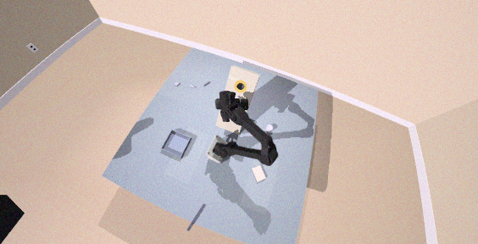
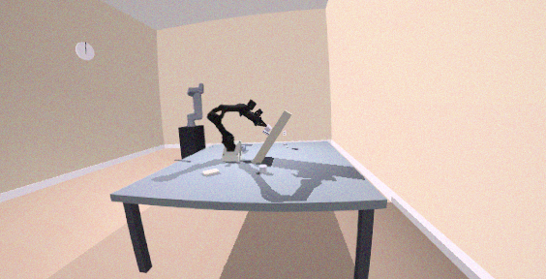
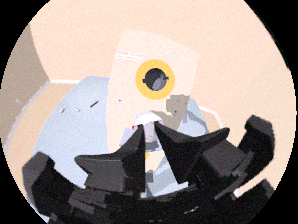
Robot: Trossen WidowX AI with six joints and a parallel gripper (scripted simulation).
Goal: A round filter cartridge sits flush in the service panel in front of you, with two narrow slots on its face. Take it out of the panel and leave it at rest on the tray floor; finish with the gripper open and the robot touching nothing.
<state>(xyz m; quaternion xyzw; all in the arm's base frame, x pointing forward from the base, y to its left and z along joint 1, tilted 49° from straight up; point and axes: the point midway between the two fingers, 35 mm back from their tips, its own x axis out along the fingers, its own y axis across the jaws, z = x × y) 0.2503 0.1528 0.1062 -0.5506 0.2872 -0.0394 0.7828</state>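
The white round filter cartridge is 20 mm below my gripper tip and 10 mm ahead of it. Also, from my gripper tip: beige block: 330 mm to the right, 300 mm behind, 250 mm below; then shallow grey tray: 360 mm behind, 260 mm to the left, 240 mm below.
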